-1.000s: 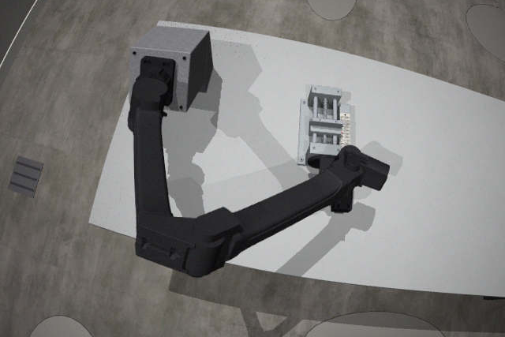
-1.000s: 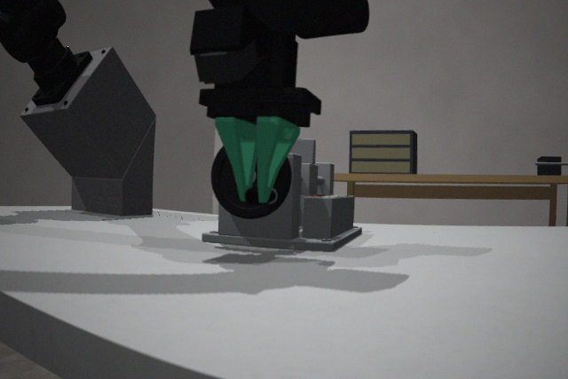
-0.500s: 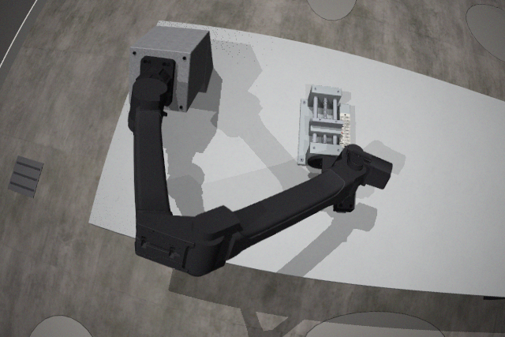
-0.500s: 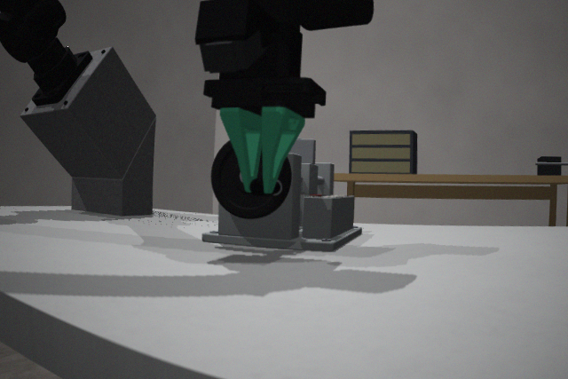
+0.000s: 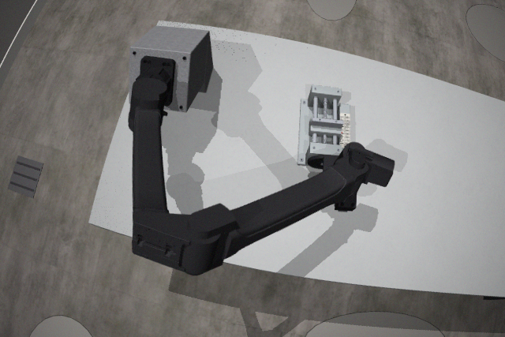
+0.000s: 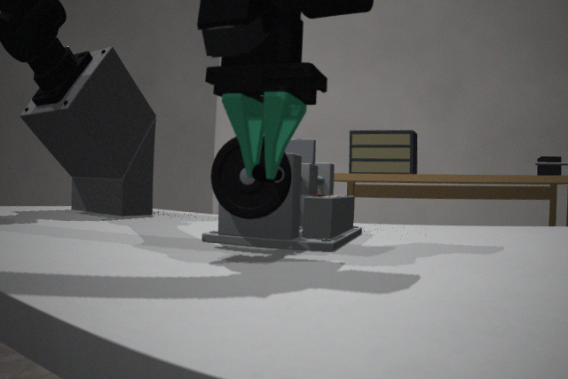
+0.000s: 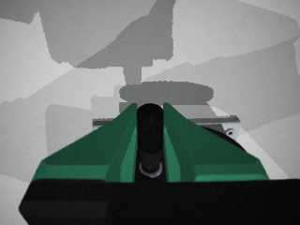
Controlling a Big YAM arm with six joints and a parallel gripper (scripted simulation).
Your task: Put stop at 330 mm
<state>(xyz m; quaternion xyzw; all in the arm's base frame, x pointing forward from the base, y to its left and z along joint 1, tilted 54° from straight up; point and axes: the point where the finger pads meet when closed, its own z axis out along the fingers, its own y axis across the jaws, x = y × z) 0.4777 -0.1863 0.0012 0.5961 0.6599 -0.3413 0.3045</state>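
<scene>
My gripper is now 14 cm to the right of the grey stop, 3 cm past it and 1 cm below it. The rest, counted from my hand: black handwheel: 3 cm to the left, 1 cm behind; then black crank handle: 2 cm to the left.
</scene>
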